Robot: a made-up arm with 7 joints.
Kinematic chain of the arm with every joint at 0, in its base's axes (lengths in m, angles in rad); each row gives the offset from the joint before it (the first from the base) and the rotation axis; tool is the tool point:
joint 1: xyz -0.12 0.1 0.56 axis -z
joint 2: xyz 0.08 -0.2 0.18 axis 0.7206 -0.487 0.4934
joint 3: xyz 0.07 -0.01 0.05 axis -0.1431 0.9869 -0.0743
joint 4: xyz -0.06 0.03 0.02 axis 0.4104 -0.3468 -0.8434
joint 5: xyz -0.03 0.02 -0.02 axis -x
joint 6: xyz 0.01 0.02 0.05 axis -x
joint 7: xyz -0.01 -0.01 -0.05 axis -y
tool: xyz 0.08 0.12 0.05
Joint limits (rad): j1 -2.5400..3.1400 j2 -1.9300..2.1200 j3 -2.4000..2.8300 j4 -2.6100..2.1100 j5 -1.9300..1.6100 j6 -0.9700..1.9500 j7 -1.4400..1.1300
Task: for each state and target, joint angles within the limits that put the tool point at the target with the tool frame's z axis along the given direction. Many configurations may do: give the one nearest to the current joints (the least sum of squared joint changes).
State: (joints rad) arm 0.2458 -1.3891 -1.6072 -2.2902 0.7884 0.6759 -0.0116
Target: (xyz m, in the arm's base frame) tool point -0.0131 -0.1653 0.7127 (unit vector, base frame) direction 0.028 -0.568 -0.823
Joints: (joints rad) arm 0.4094 -0.5985 -1.2845 -2.0668 0.9795 1.2716 -0.7325
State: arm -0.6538 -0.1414 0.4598 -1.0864 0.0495 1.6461 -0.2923
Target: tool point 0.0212 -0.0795 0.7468 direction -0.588 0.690 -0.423
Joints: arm -0.1288 0.0004 0.6865 -0.7666 0.1143 1.7716 -0.5117
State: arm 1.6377 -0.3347 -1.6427 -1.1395 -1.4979 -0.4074 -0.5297
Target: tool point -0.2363 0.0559 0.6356 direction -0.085 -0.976 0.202
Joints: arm 2.0116 -0.9591 -1.6057 -1.7397 -1.2587 -0.6182 -0.6743
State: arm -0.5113 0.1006 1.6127 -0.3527 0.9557 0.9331 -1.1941
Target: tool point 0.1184 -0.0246 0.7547 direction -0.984 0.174 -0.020
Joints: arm -0.5209 -0.5781 2.2351 -0.7381 1.0888 1.4016 -1.0555
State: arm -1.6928 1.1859 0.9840 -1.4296 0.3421 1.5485 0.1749
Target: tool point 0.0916 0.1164 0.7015 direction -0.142 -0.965 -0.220
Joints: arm -1.4613 1.2757 0.4211 -1.5353 0.3223 0.9871 -0.4195
